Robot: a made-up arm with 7 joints. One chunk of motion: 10 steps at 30 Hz.
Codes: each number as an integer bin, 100 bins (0 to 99) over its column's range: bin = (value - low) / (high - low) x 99, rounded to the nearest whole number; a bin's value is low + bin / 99 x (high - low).
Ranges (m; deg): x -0.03..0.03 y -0.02..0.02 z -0.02..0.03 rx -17..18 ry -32..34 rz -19..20
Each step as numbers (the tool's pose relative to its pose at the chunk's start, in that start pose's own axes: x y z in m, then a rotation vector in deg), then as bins.
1 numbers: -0.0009 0.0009 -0.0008 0.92 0.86 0.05
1 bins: 48 52 38 51 49 48
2 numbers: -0.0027 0.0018 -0.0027 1.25 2.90 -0.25
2 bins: 45 54 34 52 52 48
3 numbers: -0.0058 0.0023 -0.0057 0.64 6.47 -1.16
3 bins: 40 55 28 50 58 45
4 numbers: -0.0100 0.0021 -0.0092 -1.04 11.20 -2.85
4 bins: 33 55 21 45 65 41
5 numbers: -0.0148 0.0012 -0.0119 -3.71 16.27 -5.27
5 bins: 25 52 16 38 72 35
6 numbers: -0.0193 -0.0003 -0.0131 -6.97 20.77 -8.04
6 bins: 18 49 14 28 79 28
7 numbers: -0.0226 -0.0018 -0.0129 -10.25 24.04 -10.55
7 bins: 12 45 14 19 84 21
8 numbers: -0.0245 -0.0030 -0.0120 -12.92 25.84 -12.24
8 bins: 9 42 16 12 87 17
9 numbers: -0.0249 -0.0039 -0.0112 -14.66 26.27 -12.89
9 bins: 8 40 17 7 87 16
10 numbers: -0.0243 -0.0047 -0.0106 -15.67 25.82 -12.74
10 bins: 9 38 19 4 87 16
